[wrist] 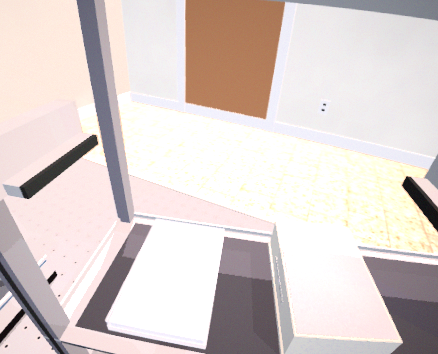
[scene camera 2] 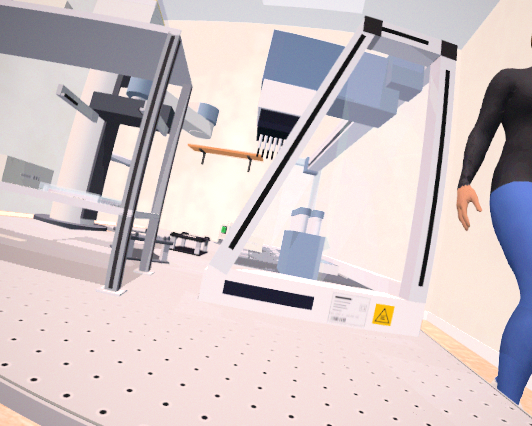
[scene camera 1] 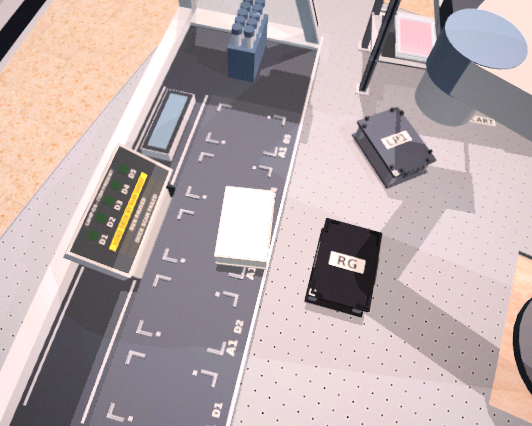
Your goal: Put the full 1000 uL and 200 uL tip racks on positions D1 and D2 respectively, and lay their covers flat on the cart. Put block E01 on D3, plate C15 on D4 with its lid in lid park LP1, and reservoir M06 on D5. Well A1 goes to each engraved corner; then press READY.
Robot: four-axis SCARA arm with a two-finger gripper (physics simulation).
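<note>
My gripper (wrist: 246, 141) is open in the wrist view, one finger at each side, nothing between them. Below are a low white stacked slab (wrist: 167, 285) and a taller pale box (wrist: 335, 285) on a dark-floored, light-rimmed surface; their identities cannot be read. In scene camera 1, a white block-like piece (scene camera 1: 245, 225) covers the right part of the D3 area, near D4. Corner marks of D1, D2 and D5 show. The lid park LP1 (scene camera 1: 397, 140) bears no lid. A pink gridded piece (scene camera 1: 415, 37) sits on a frame at the back. READY cannot be made out.
A stand marked RG (scene camera 1: 345, 265) is beside the deck. A blue tube rack (scene camera 1: 246, 60) stands at the deck's far end. A display (scene camera 1: 120, 212) and a blue-topped tray (scene camera 1: 169, 121) line its left side. Upright posts (scene camera 2: 142, 165) (wrist: 107, 115) and a person (scene camera 2: 517, 130) show.
</note>
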